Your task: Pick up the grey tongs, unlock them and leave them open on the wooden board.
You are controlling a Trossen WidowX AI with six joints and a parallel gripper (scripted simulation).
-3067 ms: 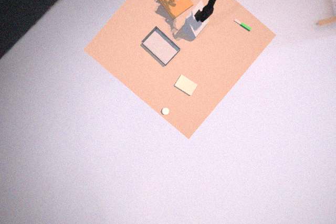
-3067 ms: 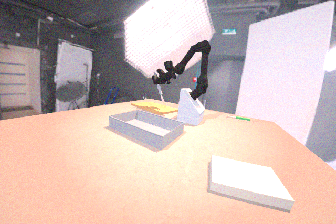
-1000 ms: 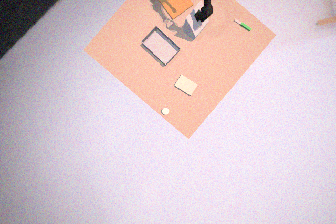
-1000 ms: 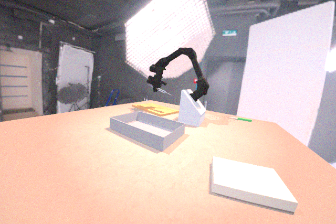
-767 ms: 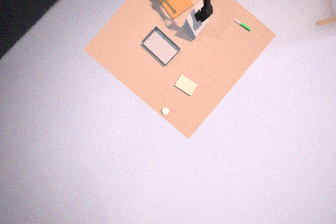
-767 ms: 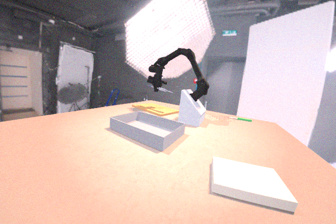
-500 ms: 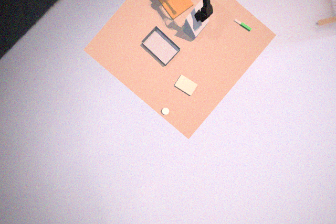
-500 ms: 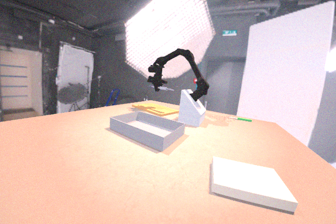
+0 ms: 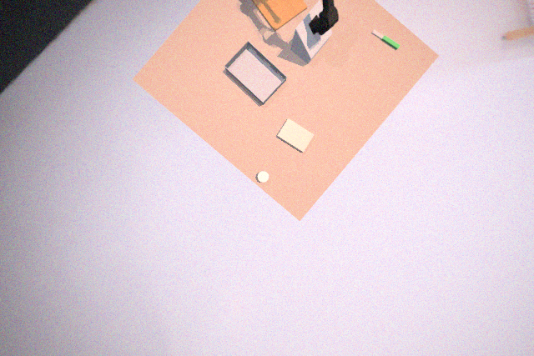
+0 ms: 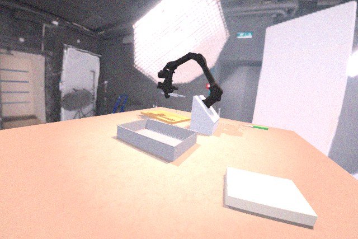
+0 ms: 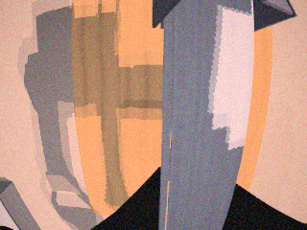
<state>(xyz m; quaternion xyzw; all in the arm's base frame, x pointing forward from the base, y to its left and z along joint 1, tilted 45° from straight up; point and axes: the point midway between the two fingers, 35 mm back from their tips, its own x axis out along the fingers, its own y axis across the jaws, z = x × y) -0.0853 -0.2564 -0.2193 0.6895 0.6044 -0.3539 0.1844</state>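
My gripper tip is now 14 cm above the orange wooden board. The rest, counted from my gripper tip: white disc (88 cm ahead, 62 cm to the left, 13 cm below); flat cream block (57 cm ahead, 62 cm to the left, 14 cm below); pale grey roasting tin (44 cm ahead, 22 cm to the left, 12 cm below).
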